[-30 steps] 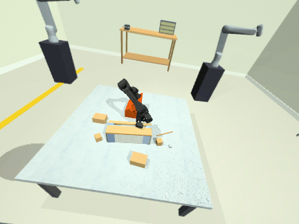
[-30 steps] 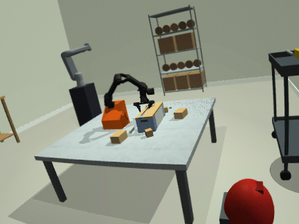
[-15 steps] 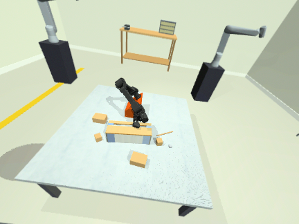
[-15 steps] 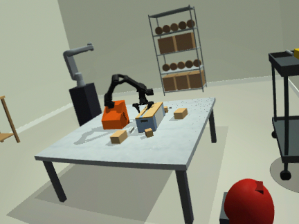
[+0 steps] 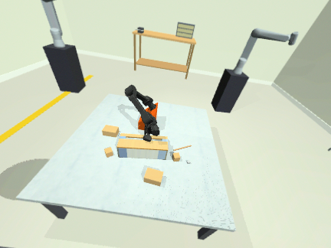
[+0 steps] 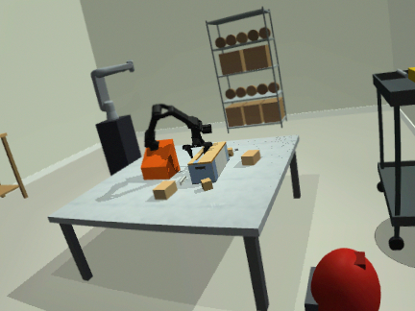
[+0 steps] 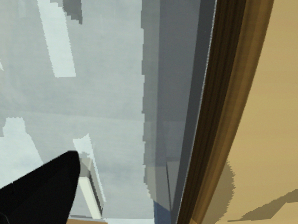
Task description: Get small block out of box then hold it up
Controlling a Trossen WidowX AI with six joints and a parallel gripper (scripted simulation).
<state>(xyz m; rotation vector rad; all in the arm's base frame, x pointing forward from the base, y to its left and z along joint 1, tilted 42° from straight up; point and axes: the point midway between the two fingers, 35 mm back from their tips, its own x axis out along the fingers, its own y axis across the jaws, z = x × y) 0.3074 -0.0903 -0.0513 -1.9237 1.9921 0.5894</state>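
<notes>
Right now my gripper tip is 3 cm short of the clear-fronted box and 2 cm above it. Also, from my gripper tip: thin stick 35 cm to the left, 8 cm below, 1 cm behind.
</notes>
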